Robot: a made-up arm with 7 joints. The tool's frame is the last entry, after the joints.
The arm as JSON. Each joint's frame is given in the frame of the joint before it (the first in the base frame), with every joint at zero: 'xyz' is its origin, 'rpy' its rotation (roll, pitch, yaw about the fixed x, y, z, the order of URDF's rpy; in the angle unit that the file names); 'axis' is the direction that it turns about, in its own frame. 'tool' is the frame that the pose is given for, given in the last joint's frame.
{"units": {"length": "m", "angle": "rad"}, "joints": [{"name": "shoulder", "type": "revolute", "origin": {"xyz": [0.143, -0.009, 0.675], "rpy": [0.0, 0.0, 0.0]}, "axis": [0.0, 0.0, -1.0]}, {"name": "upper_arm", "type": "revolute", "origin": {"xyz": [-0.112, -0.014, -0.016], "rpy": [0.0, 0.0, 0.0]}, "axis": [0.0, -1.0, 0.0]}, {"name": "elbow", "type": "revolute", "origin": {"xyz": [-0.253, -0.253, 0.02], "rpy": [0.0, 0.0, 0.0]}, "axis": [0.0, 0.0, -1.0]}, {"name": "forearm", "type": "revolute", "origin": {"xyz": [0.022, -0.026, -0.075], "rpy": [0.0, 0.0, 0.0]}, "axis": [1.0, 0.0, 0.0]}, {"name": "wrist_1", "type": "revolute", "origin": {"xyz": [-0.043, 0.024, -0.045], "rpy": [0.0, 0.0, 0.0]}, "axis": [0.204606, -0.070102, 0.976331]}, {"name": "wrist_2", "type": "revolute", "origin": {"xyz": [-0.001, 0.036, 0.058], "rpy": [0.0, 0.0, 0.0]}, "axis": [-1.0, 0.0, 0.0]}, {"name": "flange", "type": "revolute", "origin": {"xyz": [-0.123, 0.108, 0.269], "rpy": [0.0, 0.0, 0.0]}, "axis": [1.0, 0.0, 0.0]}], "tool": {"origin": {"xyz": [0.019, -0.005, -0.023], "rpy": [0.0, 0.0, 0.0]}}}
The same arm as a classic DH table. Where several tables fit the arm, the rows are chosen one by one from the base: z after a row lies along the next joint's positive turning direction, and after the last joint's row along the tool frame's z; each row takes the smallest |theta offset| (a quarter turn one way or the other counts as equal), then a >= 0, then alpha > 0; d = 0 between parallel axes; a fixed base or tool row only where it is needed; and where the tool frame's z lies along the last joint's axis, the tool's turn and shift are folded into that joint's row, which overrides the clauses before.
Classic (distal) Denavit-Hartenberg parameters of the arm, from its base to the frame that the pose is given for. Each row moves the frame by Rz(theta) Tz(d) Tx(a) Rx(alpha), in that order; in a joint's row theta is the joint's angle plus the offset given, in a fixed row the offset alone. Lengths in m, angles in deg.
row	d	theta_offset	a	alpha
base (fixed)	0	-3.6	0.1433	180
shoulder	-0.659	-3.6	-0.112	-90
upper_arm	0.267	0	-0.253	90
elbow	0.055	90	0.026	90
forearm	-0.0113	4.11	-0.0207	78.19
wrist_1	0.0089	0	-0.0401	101.81
wrist_2	0	-64.02	-0.2899	180
flange	-0.1166	-68.13	0.005	90
tool (fixed)	-0.023	90	0	0

